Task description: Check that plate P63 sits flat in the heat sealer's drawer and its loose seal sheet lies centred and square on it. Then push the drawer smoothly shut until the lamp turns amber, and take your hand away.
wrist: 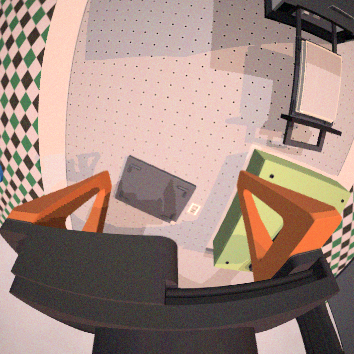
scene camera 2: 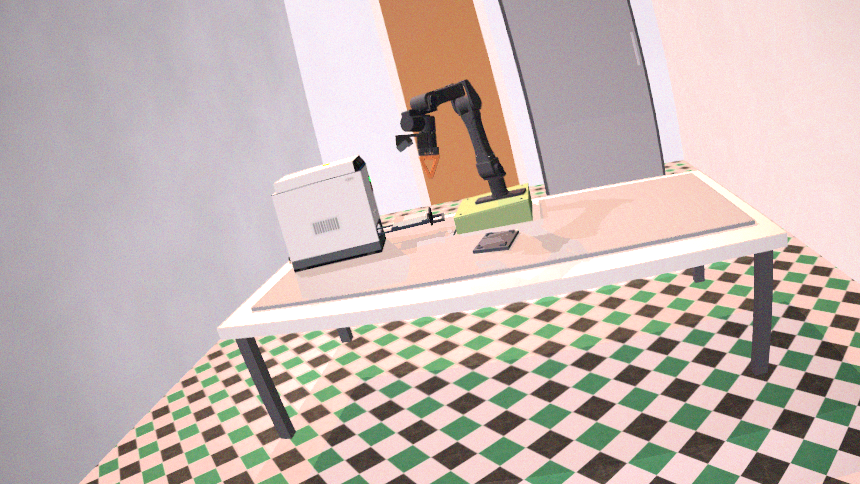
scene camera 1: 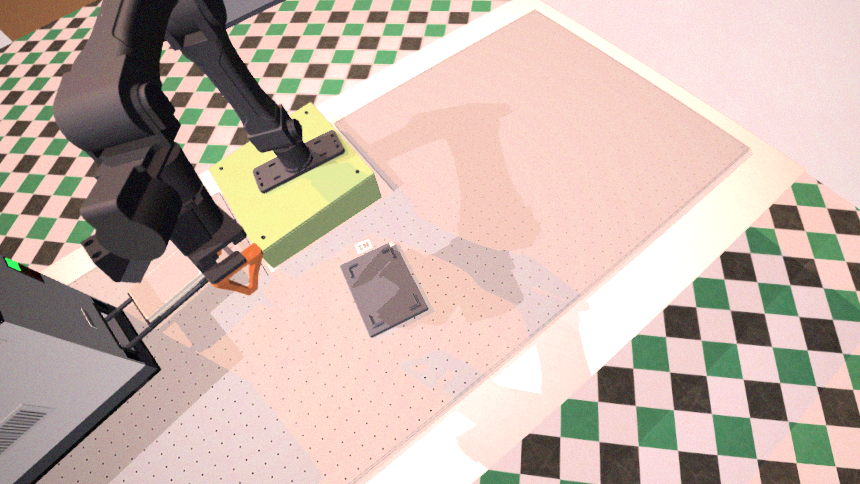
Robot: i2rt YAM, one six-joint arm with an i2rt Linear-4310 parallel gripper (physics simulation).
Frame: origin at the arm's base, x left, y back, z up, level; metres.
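Seen in the pictures: gripper, fingertip midpoint: [wrist: 173,177] [scene camera 2: 430,177] [scene camera 1: 234,273]; arm's base, origin of the base link: [scene camera 2: 501,197] [scene camera 1: 299,162].
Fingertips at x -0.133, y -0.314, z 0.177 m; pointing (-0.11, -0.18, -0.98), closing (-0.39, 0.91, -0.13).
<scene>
Offsets run from my fingertips to a thing's top centre. "spot": to the spot under its first point.
The heat sealer [scene camera 1: 72,355] [scene camera 2: 327,210] [wrist: 327,14] has its lamp {dx -0.326, dy +0.194, dz +0.012 m} [scene camera 1: 13,263] [scene camera 2: 369,178] lit green. Its dark drawer {dx -0.200, dy +0.163, dz -0.157 m} [scene camera 1: 173,311] [scene camera 2: 411,226] [wrist: 297,75] is out, handle {spot: dx -0.076, dy +0.208, dz -0.189 m} [wrist: 304,145] towards the green block. The pale plate {dx -0.190, dy +0.166, dz -0.165 m} [wrist: 319,85] [scene camera 2: 416,217] lies in the drawer and looks flat. The sheet on it looks roughly square in the wrist view, but its edges are hard to tell from the plate's. In scene camera 1 the arm partly hides the plate. My gripper [scene camera 1: 245,284] [scene camera 2: 430,175] [wrist: 173,177] is open and empty, high above the table, away from the drawer.
A dark grey tray {dx +0.177, dy -0.011, dz -0.230 m} [scene camera 1: 385,290] [scene camera 2: 496,240] [wrist: 155,190] with corner marks lies on the perforated mat beside the "IN" label {spot: dx +0.179, dy +0.096, dz -0.247 m} [scene camera 1: 363,245] [wrist: 193,209]. The green block [scene camera 1: 240,198] [scene camera 2: 493,215] [wrist: 295,185] bears the arm, near the drawer's handle end.
</scene>
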